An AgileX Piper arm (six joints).
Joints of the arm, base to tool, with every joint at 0 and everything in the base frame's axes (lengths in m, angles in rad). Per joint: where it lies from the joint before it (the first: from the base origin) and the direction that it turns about. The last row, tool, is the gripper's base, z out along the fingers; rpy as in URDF.
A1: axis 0 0 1 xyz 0.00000 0.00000 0.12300
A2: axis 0 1 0 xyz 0.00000 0.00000 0.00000
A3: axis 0 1 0 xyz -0.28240 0.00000 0.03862
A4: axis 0.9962 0 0.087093 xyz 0.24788 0.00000 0.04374
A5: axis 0 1 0 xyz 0.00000 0.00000 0.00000
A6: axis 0.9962 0 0.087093 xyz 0.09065 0.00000 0.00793
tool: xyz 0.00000 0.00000 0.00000 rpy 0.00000 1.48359 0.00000
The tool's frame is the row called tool.
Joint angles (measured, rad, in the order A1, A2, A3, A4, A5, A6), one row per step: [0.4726, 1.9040, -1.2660, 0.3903, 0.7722, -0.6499]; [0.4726, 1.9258, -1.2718, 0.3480, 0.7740, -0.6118]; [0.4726, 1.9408, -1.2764, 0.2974, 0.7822, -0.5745]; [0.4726, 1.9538, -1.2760, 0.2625, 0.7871, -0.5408]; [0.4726, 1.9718, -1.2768, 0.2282, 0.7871, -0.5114]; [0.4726, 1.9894, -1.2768, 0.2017, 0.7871, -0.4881]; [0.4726, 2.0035, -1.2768, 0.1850, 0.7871, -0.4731]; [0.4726, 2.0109, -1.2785, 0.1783, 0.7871, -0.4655]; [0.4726, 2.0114, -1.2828, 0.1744, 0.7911, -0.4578]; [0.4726, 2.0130, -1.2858, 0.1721, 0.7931, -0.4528]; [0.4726, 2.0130, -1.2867, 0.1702, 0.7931, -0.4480]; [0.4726, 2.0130, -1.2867, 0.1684, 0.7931, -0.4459]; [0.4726, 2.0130, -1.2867, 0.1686, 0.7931, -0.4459]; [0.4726, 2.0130, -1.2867, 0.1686, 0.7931, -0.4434]
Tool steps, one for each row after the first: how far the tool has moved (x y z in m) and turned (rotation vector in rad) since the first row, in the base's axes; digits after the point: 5 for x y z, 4 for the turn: [0.00260, -0.00144, -0.00769, -0.0352, 0.0127, -0.0125]; [0.00425, -0.00385, -0.01328, -0.0759, 0.0214, -0.0183]; [0.00491, -0.00583, -0.01892, -0.1059, 0.0340, -0.0300]; [0.00633, -0.00752, -0.02603, -0.1362, 0.0435, -0.0391]; [0.00734, -0.00887, -0.03304, -0.1614, 0.0544, -0.0462]; [0.00799, -0.00973, -0.03858, -0.1788, 0.0637, -0.0507]; [0.00859, -0.00990, -0.04108, -0.1856, 0.0678, -0.0540]; [0.00920, -0.00982, -0.04038, -0.1873, 0.0684, -0.0587]; [0.00970, -0.00970, -0.04036, -0.1886, 0.0693, -0.0620]; [0.00992, -0.00972, -0.04017, -0.1890, 0.0690, -0.0656]; [0.00996, -0.00983, -0.04018, -0.1901, 0.0688, -0.0667]; [0.00996, -0.00982, -0.04018, -0.1900, 0.0689, -0.0668]; [0.00996, -0.00982, -0.04018, -0.1897, 0.0695, -0.0692]
